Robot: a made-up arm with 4 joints.
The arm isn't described. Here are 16 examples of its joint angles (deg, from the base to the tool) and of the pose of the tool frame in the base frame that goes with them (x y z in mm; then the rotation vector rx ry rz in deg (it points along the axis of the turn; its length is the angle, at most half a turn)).
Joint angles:
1: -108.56 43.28 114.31 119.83
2: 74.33 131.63 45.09 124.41
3: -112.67 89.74 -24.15 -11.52
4: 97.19 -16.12 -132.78 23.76
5: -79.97 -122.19 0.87 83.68
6: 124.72 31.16 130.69 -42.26
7: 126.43 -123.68 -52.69 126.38
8: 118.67 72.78 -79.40 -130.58
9: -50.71 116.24 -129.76 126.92
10: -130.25 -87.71 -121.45 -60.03
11: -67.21 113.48 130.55 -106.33
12: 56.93 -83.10 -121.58 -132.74
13: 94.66 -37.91 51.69 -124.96
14: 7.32 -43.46 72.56 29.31
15: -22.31 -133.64 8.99 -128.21
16: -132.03 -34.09 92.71 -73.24
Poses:
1: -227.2 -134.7 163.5 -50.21 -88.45 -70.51
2: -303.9 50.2 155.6 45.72 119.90 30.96
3: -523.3 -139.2 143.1 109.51 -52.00 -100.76
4: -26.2 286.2 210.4 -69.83 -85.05 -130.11
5: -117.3 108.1 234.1 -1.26 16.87 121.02
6: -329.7 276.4 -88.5 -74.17 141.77 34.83
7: -152.3 -26.6 219.1 14.57 -106.42 28.26
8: -439.2 27.6 216.8 59.17 -21.96 89.56
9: -272.7 -22.4 177.7 60.72 61.24 -48.18
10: 157.6 -81.7 126.1 54.51 85.91 -42.99
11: -505.4 -8.4 319.9 23.13 -20.22 72.85
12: 15.0 194.1 211.1 -30.33 -88.49 -34.90
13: 115.9 114.2 231.4 44.39 35.70 -51.27
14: -36.0 100.3 413.1 -3.39 23.30 73.86
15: -96.4 -70.3 -67.4 70.27 101.87 -125.90
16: 122.3 -209.0 43.5 -88.62 24.22 -104.13
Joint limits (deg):
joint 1: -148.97..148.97
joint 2: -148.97..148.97
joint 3: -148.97..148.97
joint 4: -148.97..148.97
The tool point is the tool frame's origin. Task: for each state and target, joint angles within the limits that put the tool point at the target. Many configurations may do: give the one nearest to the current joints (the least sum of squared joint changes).
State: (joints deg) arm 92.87 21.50 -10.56 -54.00
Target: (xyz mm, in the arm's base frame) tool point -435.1 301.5 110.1
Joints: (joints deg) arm 113.91 52.26 -22.11 -58.15
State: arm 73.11 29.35 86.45 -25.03
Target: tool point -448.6 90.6 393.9
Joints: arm 14.83 51.45 102.20 -4.69
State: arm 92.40 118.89 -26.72 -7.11
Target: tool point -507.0 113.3 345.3
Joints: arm 34.46 75.00 -33.23 -27.03
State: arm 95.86 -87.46 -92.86 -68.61
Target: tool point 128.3 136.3 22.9
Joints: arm 140.88 -64.76 -101.94 -48.51
